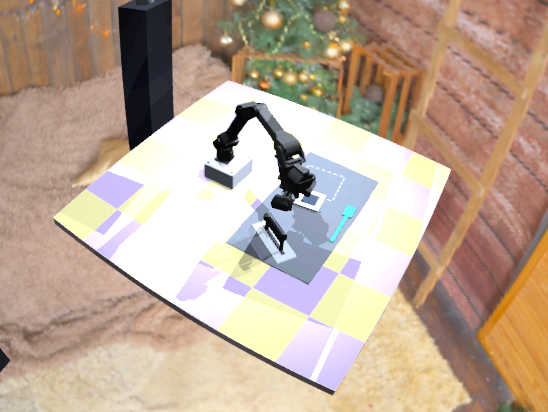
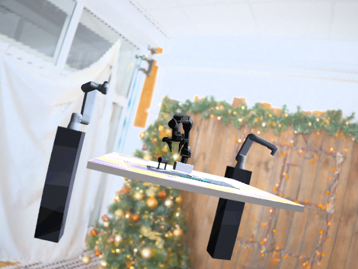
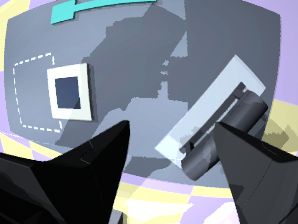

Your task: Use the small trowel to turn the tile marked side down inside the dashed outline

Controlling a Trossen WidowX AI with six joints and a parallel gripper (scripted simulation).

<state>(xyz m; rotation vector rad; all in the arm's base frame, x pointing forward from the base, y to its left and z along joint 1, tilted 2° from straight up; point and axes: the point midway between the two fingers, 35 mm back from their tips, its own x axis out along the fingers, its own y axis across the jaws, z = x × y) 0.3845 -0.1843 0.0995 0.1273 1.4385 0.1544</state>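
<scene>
Now: the plastering float 20 mm behind my gripper tip, 70 mm to the right of it and 110 mm below it. The rest, counted from my gripper tip: grey mat: 10 mm ahead, 150 mm to the left, 170 mm below; then white tile: 10 mm behind, 200 mm to the left, 140 mm below; then teal trowel: 150 mm ahead, 160 mm to the left, 140 mm below.
</scene>
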